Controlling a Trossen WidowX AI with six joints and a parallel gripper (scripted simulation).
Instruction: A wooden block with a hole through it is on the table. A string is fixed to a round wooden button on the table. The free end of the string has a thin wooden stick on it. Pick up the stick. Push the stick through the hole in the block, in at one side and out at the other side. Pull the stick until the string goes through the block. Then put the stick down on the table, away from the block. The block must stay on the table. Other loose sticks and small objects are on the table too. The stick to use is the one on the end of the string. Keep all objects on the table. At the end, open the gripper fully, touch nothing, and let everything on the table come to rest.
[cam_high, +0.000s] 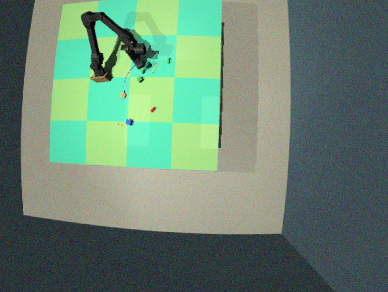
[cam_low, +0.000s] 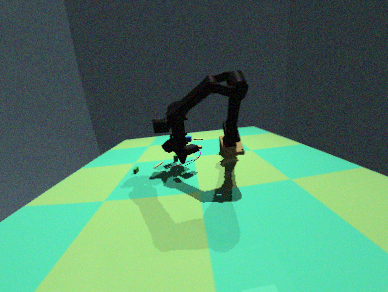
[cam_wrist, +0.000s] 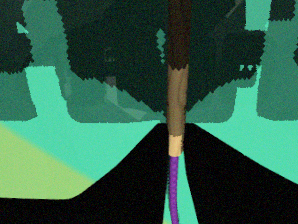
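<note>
The small green cylinder is 80 mm to the right of my gripper tip and 30 mm ahead of it. Also, from my gripper tip: red piece: 360 mm to the right, 100 mm ahead; then small dark piece: 220 mm ahead, 10 mm to the right; then round button: 240 mm to the right, 120 mm behind, 10 mm below.
</note>
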